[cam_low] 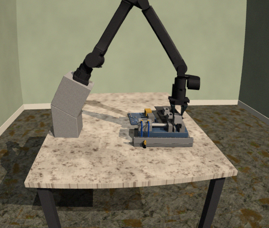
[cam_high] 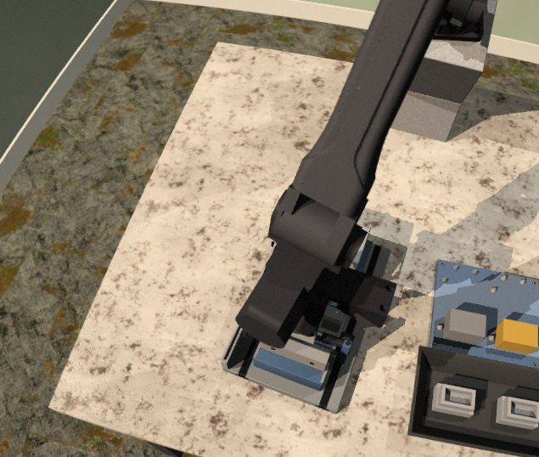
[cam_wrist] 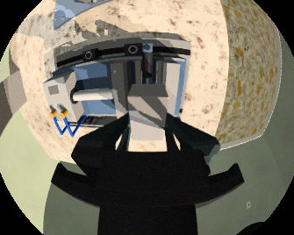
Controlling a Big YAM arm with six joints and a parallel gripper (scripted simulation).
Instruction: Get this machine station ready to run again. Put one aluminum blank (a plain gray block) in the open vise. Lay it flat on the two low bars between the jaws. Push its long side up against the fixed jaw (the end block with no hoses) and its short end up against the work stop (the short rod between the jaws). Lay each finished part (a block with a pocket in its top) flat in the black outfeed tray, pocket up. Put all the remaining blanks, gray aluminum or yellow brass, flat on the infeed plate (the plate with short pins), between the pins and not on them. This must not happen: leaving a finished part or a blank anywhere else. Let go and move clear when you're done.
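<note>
Right now the fixed jaw is 60 mm below my hand and 30 mm ahead of it. Also, from my hand: hosed end block (160 mm behind, 60 mm below, 50 mm to the left); infeed plate (330 mm to the left, 130 mm below, 80 mm behind); dark rail (100 mm below, 90 mm behind, 60 mm to the right).
</note>
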